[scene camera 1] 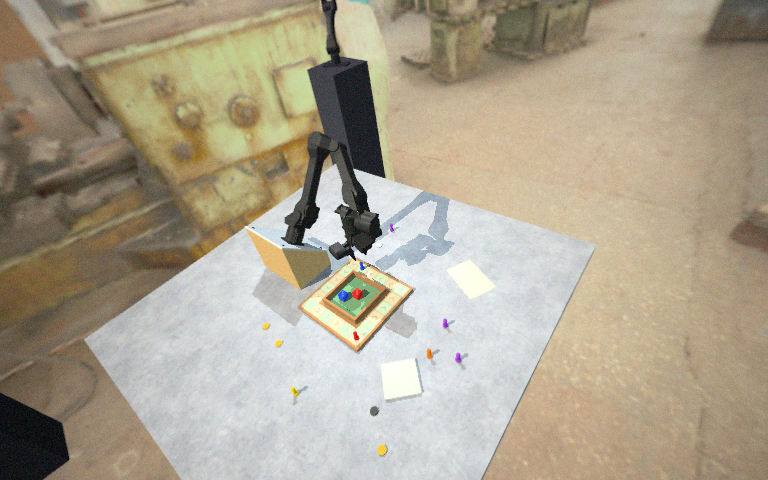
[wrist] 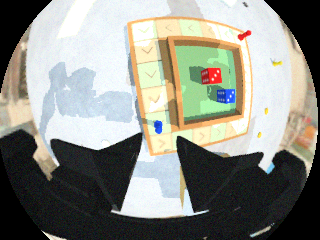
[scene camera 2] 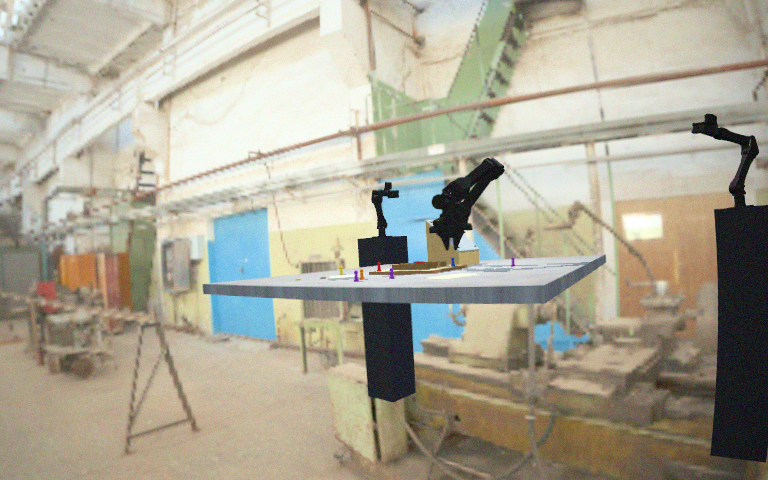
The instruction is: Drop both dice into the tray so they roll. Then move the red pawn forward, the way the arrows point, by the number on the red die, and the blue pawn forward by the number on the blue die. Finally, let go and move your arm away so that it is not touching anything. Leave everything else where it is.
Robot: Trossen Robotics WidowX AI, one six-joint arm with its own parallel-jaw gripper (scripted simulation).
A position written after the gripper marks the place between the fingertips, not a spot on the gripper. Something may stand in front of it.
Observation:
In view: the gripper (scene camera 1: pixel 360 257).
The gripper shows as well in the wrist view (wrist: pixel 159 137) and in scene camera 2 (scene camera 2: pixel 451 250).

